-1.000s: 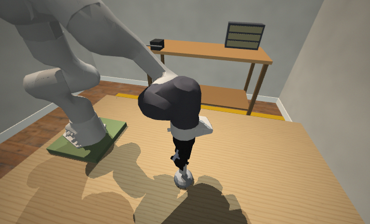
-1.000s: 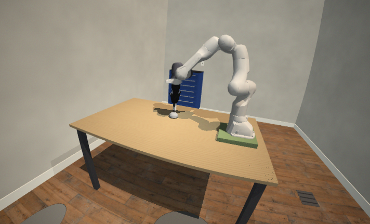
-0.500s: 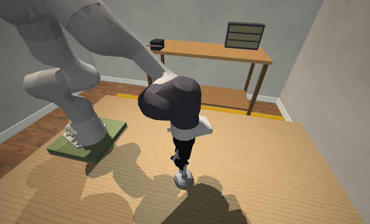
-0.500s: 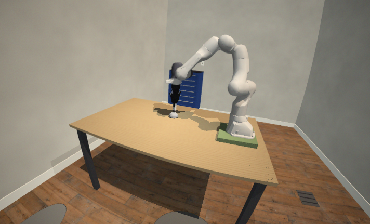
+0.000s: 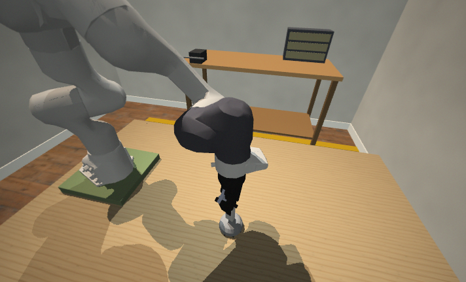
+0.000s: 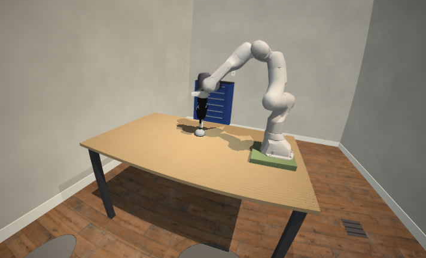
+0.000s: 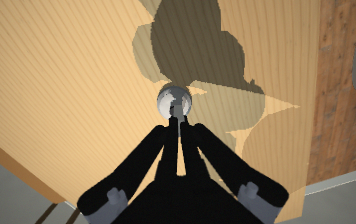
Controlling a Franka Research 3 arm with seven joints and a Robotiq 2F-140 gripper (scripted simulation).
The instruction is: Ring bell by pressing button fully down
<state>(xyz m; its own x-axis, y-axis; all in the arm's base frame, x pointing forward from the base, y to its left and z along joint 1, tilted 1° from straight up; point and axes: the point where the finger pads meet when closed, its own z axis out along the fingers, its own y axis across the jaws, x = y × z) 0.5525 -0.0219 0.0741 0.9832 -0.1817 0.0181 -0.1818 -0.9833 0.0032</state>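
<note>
Now: hand 1 cm to the right of the dark button and 4 cm above it. Round my hand: dome bell 1 cm to the left, 6 cm below.
</note>
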